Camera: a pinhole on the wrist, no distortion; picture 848 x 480 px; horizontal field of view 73.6 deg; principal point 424.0 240.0 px. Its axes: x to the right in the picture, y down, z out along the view. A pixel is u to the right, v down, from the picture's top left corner.
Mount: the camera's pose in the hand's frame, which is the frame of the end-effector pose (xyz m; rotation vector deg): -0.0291 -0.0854 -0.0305 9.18 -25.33 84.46
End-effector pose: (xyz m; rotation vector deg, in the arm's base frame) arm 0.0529 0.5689 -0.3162 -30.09 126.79 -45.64
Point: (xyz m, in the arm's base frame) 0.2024 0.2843 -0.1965
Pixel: 113 39
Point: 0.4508 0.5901 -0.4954
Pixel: outside the picture
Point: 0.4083 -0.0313 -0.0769
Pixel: 53 98
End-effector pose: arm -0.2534 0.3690 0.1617 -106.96 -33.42 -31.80
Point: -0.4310 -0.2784 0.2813
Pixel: behind the camera
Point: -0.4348 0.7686 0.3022
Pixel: 269 81
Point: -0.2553 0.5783 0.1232
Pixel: 807 48
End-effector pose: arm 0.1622 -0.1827 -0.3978 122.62 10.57 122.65
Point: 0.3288 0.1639 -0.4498
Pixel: 80 47
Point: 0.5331 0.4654 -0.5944
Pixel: 59 176
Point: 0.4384 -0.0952 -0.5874
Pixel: 576 398
